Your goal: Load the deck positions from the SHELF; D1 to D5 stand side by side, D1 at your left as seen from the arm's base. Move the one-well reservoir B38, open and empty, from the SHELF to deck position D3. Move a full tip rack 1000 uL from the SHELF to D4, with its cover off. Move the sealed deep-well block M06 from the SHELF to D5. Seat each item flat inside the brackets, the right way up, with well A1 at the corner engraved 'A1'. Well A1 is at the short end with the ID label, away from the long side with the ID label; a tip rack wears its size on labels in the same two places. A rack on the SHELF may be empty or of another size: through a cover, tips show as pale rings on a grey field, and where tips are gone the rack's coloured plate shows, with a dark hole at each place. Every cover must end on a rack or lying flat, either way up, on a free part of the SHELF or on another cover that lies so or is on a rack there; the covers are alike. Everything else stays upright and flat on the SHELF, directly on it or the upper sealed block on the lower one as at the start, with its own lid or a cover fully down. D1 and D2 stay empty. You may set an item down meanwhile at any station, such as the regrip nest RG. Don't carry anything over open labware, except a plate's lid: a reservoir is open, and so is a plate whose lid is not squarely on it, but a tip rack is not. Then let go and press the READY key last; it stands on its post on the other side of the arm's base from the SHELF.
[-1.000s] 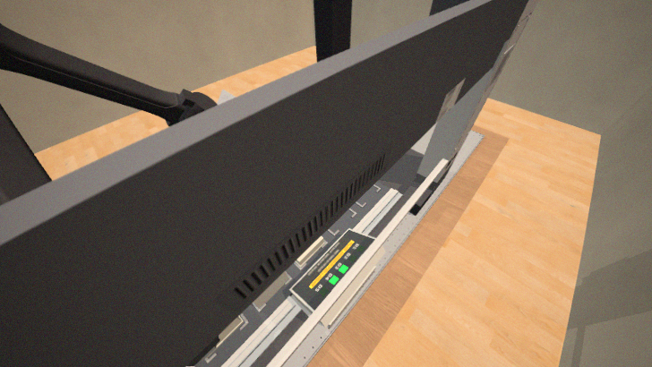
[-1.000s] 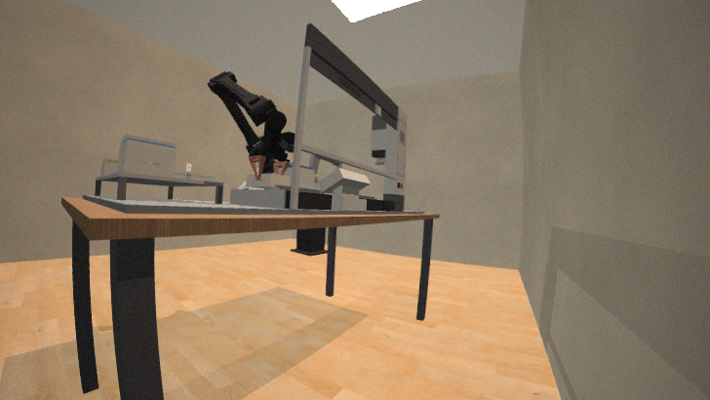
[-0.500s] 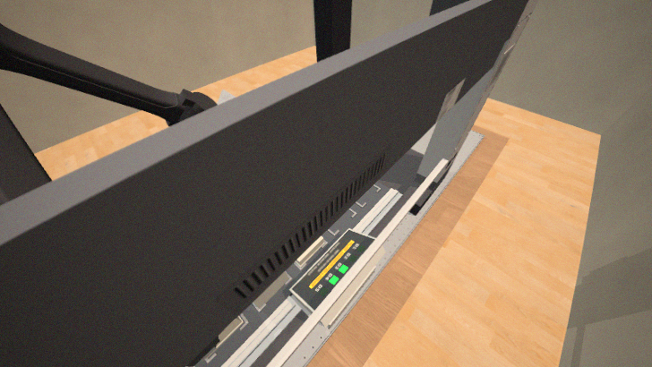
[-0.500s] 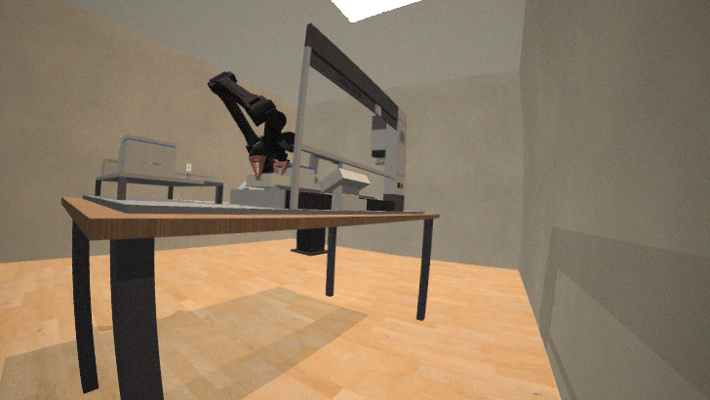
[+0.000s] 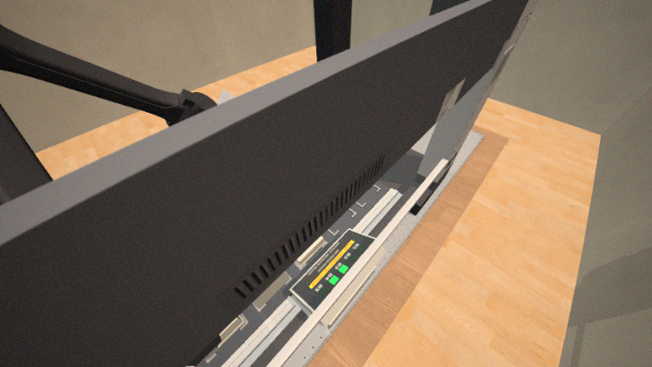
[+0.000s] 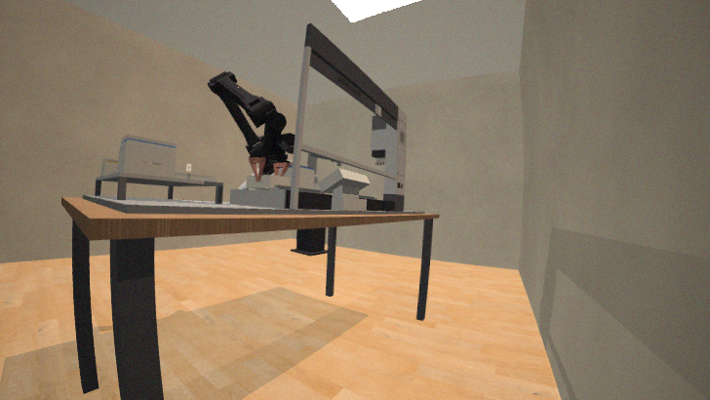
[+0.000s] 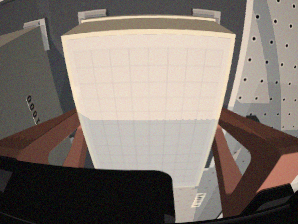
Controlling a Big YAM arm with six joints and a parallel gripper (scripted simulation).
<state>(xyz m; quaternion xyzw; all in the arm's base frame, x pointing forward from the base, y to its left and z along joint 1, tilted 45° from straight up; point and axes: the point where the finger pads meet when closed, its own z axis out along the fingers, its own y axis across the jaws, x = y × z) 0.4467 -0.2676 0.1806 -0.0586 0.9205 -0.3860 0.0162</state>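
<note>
Now: hand 10 mm above the pale sealed deep-well block. Also, from my hand: tall frame post (190 mm ahead, 150 mm above, 40 mm to the right); rg label (230 mm to the left, 190 mm behind, 80 mm below); cream one-well reservoir (250 mm to the left, 30 mm below, 30 mm behind).
</note>
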